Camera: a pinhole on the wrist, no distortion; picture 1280 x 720 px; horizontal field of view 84.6 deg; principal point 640.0 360.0 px. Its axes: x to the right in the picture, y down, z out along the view. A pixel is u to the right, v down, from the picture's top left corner.
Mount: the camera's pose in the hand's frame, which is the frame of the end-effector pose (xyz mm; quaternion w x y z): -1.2 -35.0 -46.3 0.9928 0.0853 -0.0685 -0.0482
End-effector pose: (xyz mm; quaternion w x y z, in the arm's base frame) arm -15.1 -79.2 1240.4 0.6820 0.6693 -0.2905 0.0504
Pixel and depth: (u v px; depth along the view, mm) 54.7 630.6 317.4
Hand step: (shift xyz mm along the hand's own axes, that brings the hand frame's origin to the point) -297.1 61.5 251.2
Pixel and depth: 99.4 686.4 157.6
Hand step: -137.2 24.1 104.9
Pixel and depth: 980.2 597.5 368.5
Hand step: 131.8 7.9 358.1
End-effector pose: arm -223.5 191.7 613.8 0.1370 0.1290 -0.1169 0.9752
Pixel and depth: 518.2 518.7 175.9
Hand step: -53.3 -21.4 128.5
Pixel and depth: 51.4 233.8 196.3
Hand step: -194.4 -83.9 118.1
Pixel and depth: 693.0 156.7 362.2
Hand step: -35.3 -199.6 292.3
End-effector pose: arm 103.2 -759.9 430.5 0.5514 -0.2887 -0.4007 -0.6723
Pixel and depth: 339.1 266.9 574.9
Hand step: -333.0 -176.8 470.0
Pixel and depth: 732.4 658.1 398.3
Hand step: 7.1 60.1 378.9
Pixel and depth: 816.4 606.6 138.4
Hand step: 17.1 -13.7 101.8
